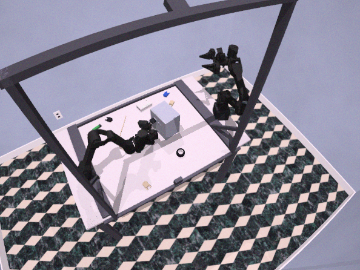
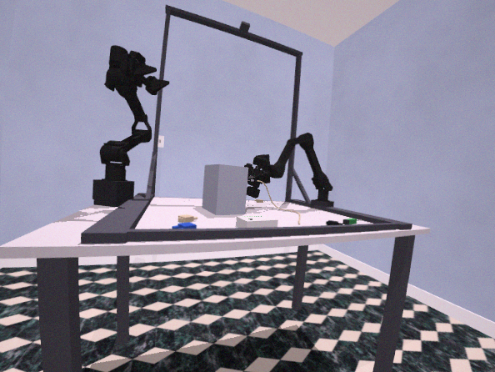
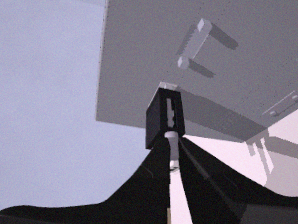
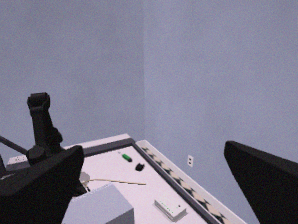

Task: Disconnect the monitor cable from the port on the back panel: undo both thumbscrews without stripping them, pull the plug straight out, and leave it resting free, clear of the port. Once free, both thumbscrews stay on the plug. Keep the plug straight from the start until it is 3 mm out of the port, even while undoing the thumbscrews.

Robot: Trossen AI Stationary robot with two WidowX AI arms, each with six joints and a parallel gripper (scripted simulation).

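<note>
Right now my left hand is 3 cm short of the grey box, 13 cm to the left of it and 5 cm above it.
</note>
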